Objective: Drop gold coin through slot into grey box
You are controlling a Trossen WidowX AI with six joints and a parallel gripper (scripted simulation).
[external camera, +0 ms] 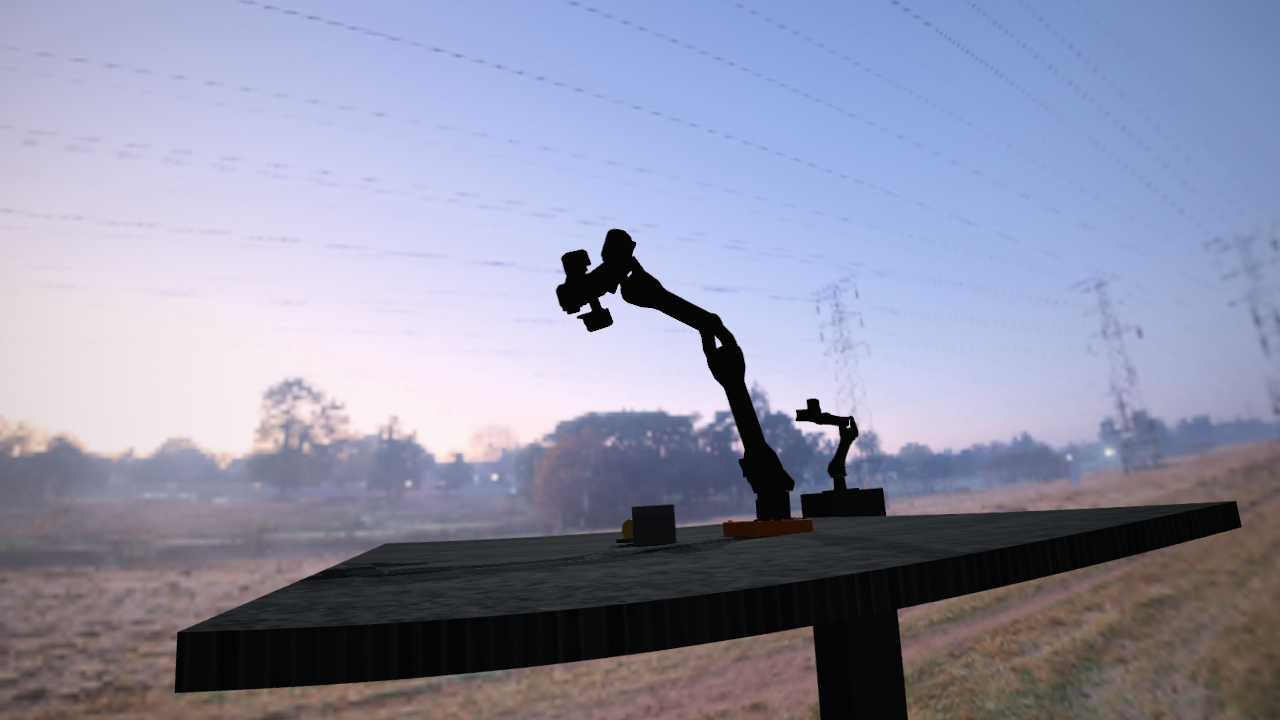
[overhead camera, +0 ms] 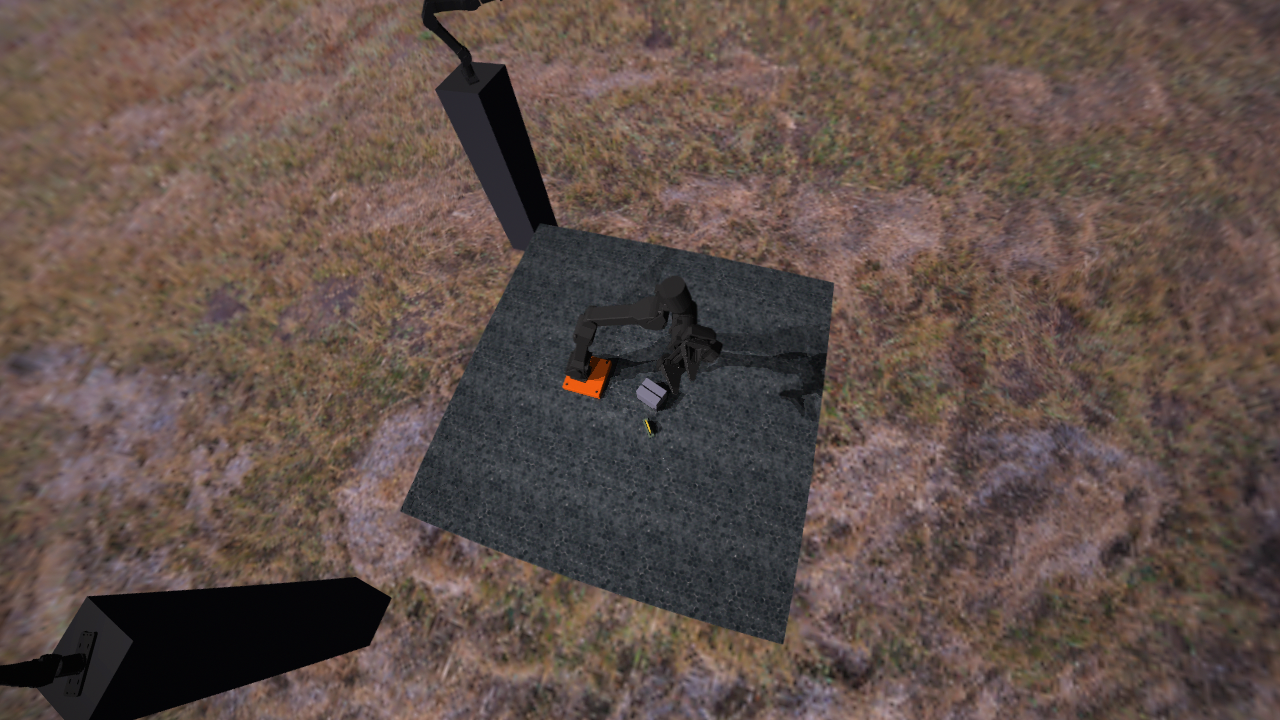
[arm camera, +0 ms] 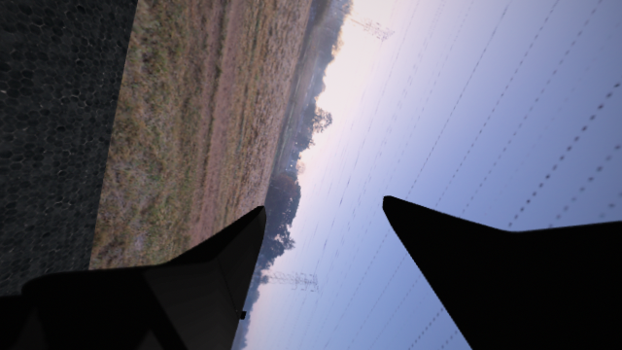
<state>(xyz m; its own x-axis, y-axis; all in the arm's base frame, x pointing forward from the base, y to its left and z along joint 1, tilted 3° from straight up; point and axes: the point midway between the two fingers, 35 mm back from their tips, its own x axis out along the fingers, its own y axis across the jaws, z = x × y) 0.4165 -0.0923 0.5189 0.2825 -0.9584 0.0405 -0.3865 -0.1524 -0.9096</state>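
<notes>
My gripper tip is now 11 cm past the gold coin, 3 cm to the right of it and 54 cm above it.
</notes>
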